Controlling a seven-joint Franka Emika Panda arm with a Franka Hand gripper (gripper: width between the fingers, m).
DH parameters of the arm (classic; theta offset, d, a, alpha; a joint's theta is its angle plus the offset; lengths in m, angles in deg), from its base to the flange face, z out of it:
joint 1: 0 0.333 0 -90
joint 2: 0 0 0 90
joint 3: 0 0.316 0.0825 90
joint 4: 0 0 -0.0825 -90
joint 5: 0 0.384 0 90
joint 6: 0 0 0.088 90
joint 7: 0 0.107 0 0
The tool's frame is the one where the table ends.
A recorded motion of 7 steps. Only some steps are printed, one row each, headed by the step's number.
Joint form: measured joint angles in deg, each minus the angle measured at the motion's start. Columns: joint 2, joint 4, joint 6, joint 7, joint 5, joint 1, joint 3.
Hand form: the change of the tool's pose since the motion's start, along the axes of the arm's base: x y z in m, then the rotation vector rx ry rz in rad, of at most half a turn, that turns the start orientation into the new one. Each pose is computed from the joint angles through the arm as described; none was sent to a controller.
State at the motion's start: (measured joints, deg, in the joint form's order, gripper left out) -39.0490 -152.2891 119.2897 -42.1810 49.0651 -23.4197 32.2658
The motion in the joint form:
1: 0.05 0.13 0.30 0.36 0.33 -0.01 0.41
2: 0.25 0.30 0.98 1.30 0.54 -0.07 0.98
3: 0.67 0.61 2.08 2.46 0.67 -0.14 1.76
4: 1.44 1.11 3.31 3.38 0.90 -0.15 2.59
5: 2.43 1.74 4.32 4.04 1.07 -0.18 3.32
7: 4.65 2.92 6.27 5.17 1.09 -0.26 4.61
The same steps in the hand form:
1: 0.0007 0.0026 0.0003 0.0008 -0.0023 -0.0043
2: 0.0022 0.0052 0.0002 -0.0013 -0.0038 -0.0180
3: 0.0050 0.0089 0.0001 -0.0062 -0.0080 -0.0340
4: 0.0088 0.0135 -0.0003 -0.0083 -0.0133 -0.0449
5: 0.0130 0.0181 -0.0009 -0.0077 -0.0159 -0.0504
7: 0.0215 0.0258 -0.0037 -0.0073 -0.0168 -0.0584

